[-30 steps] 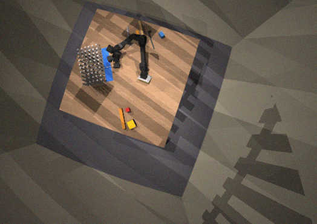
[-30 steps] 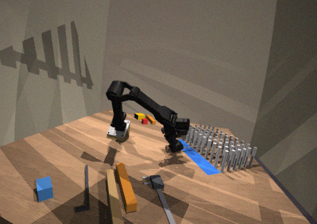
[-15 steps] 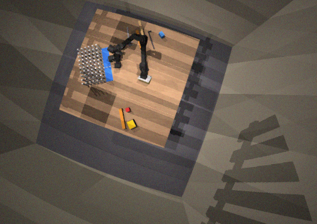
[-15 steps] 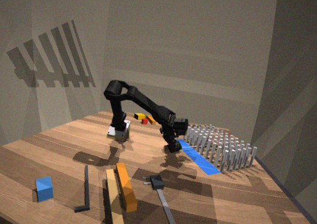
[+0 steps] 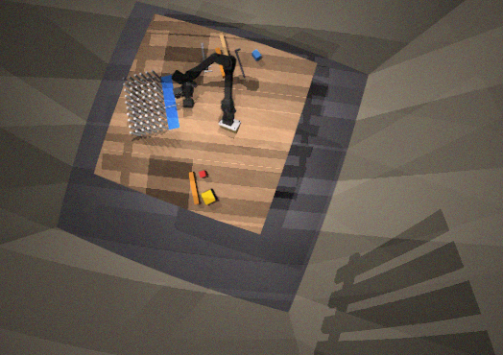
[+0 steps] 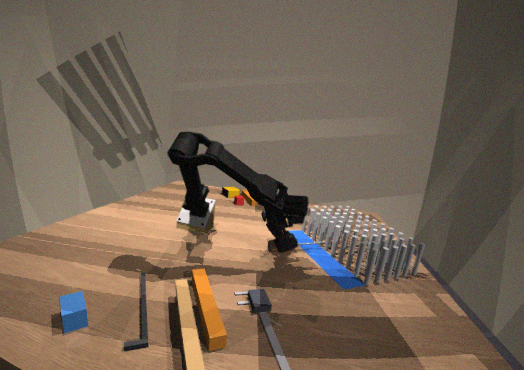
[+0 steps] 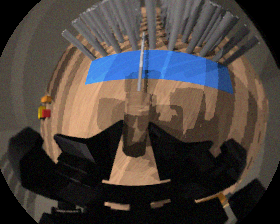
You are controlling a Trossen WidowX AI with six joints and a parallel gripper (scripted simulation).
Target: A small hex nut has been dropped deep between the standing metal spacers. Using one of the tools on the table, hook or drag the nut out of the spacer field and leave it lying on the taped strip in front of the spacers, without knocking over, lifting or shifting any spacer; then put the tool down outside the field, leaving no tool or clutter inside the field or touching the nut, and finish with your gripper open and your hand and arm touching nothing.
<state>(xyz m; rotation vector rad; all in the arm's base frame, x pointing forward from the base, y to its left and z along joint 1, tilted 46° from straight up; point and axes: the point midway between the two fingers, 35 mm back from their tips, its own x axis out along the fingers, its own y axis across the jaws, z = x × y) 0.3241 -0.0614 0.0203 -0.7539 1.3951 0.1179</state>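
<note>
My gripper tip is now 90 mm short of the tan-handled hook tool, 50 mm to the right of it and 10 mm above it. Also, from my gripper tip: red cube: 420 mm to the left, 290 mm behind; then blue taped strip: 130 mm ahead, 30 mm to the left, 20 mm below; then blue cube: 500 mm to the right, 330 mm behind.
</note>
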